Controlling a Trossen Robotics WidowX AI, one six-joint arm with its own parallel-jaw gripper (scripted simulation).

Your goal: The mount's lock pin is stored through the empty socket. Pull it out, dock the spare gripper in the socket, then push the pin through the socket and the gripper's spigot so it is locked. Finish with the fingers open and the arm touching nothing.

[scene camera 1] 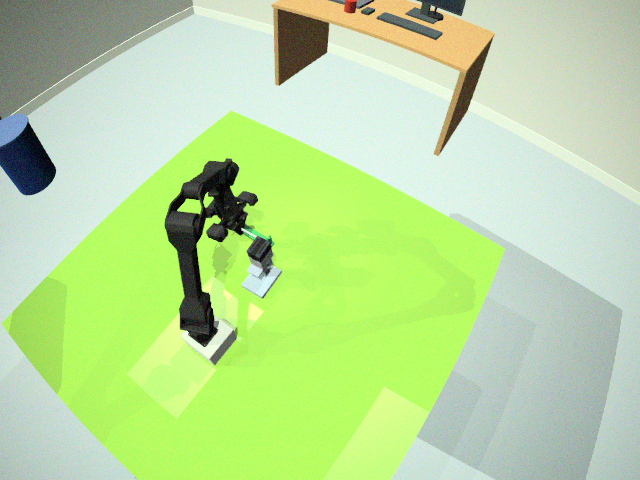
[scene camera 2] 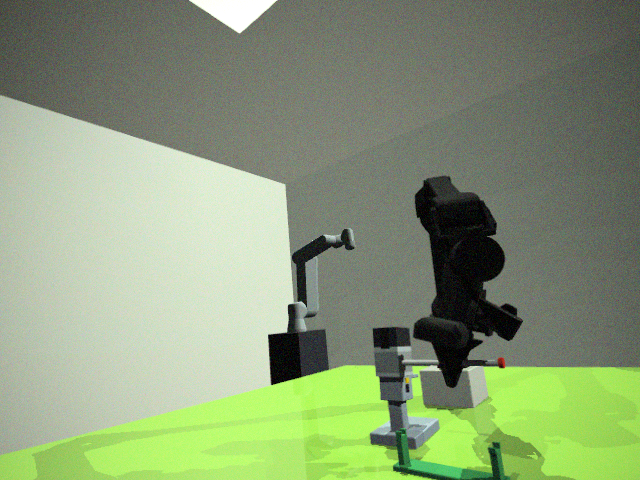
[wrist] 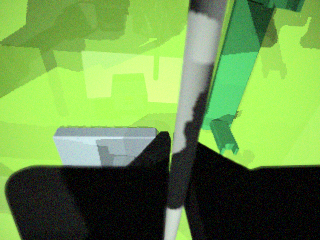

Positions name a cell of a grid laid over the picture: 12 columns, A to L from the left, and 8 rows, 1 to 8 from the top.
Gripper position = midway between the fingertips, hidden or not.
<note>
My gripper (scene camera 2: I7) carries a lock pin. Also in view: a spare gripper (scene camera 2: H6) and a mount (scene camera 2: H7).
My gripper shows as well in scene camera 1 (scene camera 1: E4) and in the wrist view (wrist: G5). The mount also shows in the wrist view (wrist: E5). The wrist view misses the spare gripper: it is out of frame.
</note>
